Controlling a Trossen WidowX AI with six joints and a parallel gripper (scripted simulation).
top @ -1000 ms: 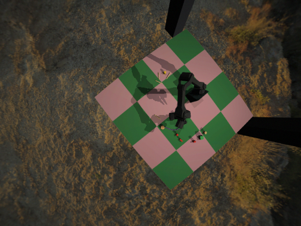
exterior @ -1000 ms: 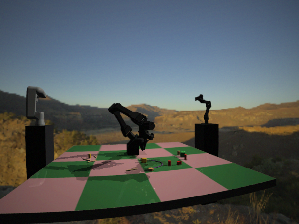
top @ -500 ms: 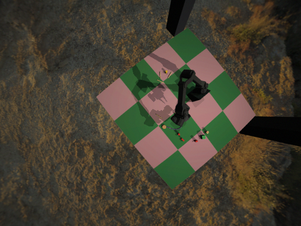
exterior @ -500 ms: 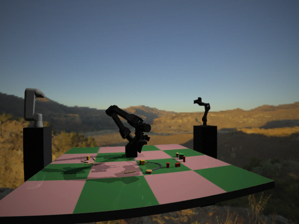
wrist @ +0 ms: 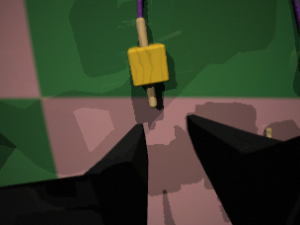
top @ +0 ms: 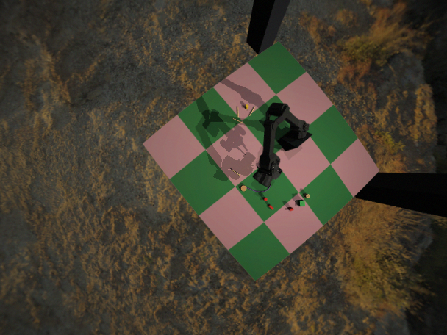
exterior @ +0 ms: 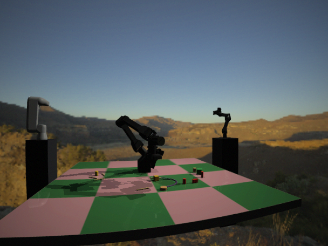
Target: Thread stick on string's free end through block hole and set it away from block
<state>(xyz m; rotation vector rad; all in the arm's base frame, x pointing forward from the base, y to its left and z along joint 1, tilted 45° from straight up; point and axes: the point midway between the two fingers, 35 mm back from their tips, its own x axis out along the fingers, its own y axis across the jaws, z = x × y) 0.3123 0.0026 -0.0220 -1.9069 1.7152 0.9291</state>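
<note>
The yellow wooden block is 10 mm behind my gripper tip, 30 mm to the left of it and 70 mm below it. Also, from my gripper tip: stick (10 mm behind, 40 mm to the left, 70 mm below); then red cylinder (100 mm ahead, 190 mm to the left, 70 mm below); then round wooden button (170 mm ahead, 40 mm to the left, 80 mm below).
</note>
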